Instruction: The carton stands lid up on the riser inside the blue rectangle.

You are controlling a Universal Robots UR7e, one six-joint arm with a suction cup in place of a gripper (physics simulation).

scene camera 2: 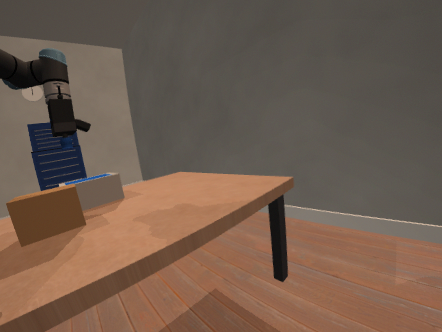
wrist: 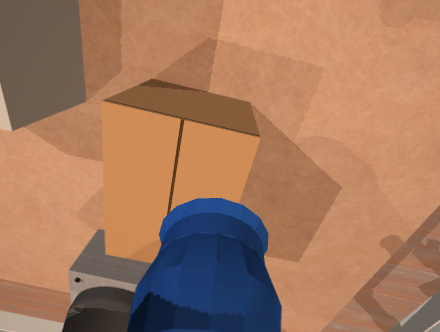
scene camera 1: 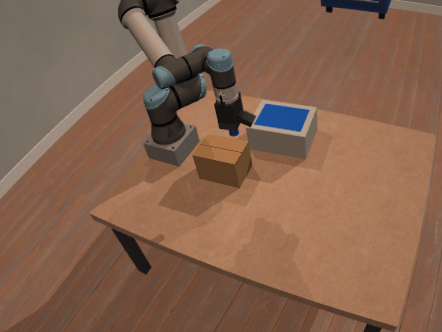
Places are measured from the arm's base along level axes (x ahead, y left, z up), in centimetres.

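Pixels of known places: hand, its tool point: (scene camera 2: 67,148) (wrist: 213,242) (scene camera 1: 234,133); arm's base, origin of its link: (wrist: 118,313) (scene camera 1: 168,133).
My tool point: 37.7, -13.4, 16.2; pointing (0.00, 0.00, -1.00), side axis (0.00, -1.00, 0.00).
Ahead of a thing's pixels: the offset from my tool point to its middle, as dx, dy, dz. "spot": to the spot under its first point.
The brown carton @(-9.0, +4.2, -18.8) (scene camera 1: 216,170) (scene camera 2: 47,217) (wrist: 140,175) stands on the table beside the riser, its seamed face up. The pale grey riser @(+9.3, +28.2, -19.2) (scene camera 1: 276,142) (scene camera 2: 102,191) (wrist: 42,55) bears a filled blue rectangle @(+9.3, +28.2, -13.2) (scene camera 1: 281,117) (scene camera 2: 89,179) on its top, with no carton on it. My gripper, a blue suction cup (scene camera 1: 234,133) (scene camera 2: 67,143) (wrist: 214,217), points down over the carton with a gap between them in the scene views; it is open and holds nothing. In the wrist view the cup hides part of the carton's top.
The arm's grey base block (scene camera 1: 172,148) (wrist: 107,262) is close to the carton, on the side away from the riser. The table's edge @(spot: +12.3, -39.1, -25.3) (scene camera 1: 240,274) (scene camera 2: 165,249) runs along the front. A blue cabinet (scene camera 2: 61,167) stands in the background beyond the table.
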